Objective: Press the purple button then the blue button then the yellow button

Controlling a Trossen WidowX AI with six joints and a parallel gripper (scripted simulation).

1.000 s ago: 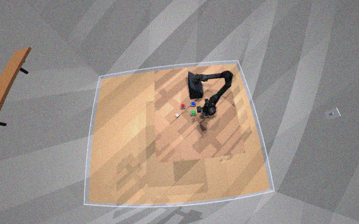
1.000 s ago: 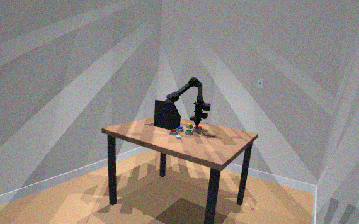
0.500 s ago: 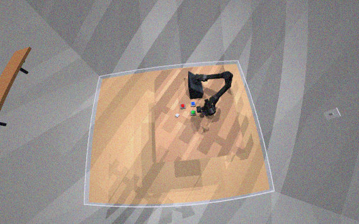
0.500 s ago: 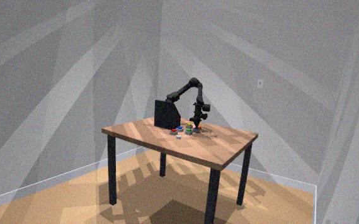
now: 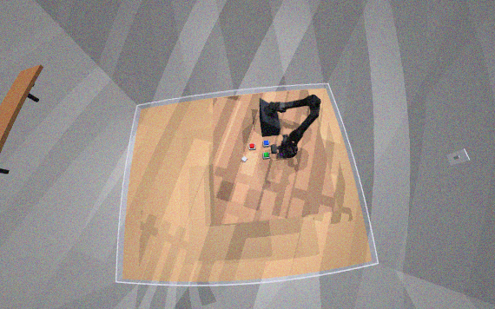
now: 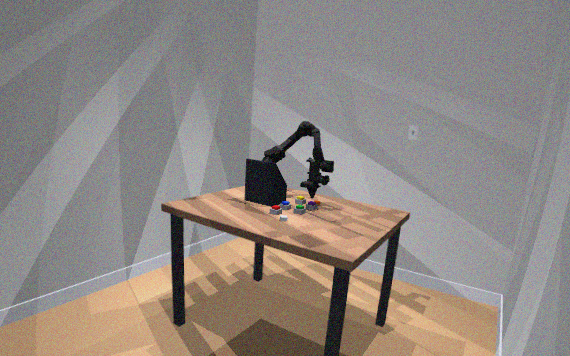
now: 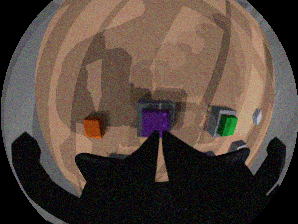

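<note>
The purple button is 3 cm below my gripper tip. Also, from my gripper tip: green button 1 cm behind, 12 cm to the right, 3 cm below; orange block 2 cm behind, 10 cm to the left, 5 cm below; yellow button 11 cm behind, 6 cm to the left, 3 cm below.
</note>
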